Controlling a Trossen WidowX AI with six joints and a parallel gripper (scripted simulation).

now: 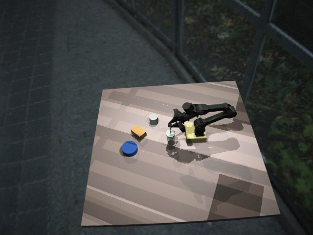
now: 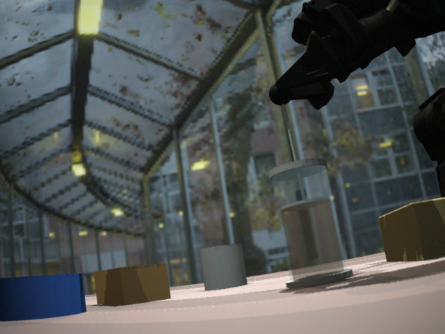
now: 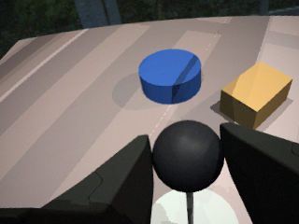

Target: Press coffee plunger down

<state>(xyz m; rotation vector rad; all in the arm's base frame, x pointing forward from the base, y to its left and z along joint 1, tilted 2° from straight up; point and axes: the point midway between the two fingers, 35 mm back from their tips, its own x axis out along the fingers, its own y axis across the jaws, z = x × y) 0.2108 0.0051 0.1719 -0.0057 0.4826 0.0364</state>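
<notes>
The glass coffee press lies 1 cm behind my gripper tip, 2 cm to the right of it and 12 cm below it. Also, from my gripper tip: blue disc: 31 cm ahead, 21 cm below.
</notes>
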